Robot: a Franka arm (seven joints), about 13 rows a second.
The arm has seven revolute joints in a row. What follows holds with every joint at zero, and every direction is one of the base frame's. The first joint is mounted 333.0 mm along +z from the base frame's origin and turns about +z. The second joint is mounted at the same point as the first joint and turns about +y. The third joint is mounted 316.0 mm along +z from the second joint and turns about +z. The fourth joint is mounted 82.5 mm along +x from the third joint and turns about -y. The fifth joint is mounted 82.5 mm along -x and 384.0 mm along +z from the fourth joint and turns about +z. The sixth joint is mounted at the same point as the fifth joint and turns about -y. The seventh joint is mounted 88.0 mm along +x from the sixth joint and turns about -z. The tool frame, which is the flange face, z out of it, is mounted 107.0 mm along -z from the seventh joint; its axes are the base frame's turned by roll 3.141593, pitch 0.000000 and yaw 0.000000 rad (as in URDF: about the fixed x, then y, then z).
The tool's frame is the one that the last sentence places.
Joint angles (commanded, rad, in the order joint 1, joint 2, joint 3, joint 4, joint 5, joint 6, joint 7), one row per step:
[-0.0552, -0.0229, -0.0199, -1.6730, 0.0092, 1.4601, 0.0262]
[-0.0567, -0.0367, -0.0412, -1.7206, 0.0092, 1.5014, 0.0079]
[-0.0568, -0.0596, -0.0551, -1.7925, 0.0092, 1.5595, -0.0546]
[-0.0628, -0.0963, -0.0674, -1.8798, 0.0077, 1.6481, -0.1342]
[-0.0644, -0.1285, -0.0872, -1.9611, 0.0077, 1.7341, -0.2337]
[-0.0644, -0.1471, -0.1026, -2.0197, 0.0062, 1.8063, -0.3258]
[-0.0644, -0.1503, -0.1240, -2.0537, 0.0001, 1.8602, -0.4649]
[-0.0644, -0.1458, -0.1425, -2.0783, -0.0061, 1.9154, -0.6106]
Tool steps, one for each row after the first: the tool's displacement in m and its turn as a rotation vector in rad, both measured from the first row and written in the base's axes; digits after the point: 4 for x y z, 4 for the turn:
[-0.0030, -0.0121, -0.0117, 0.0037, -0.0080, -0.0052]
[-0.0085, -0.0193, -0.0288, 0.0156, -0.0189, 0.0418]
[-0.0165, -0.0287, -0.0439, 0.0244, -0.0589, 0.1020]
[-0.0246, -0.0393, -0.0591, 0.0353, -0.0986, 0.1790]
[-0.0294, -0.0470, -0.0716, 0.0404, -0.1326, 0.2557]
[-0.0311, -0.0585, -0.0818, 0.0459, -0.1564, 0.3751]
[-0.0304, -0.0688, -0.0913, 0.0464, -0.1806, 0.5050]

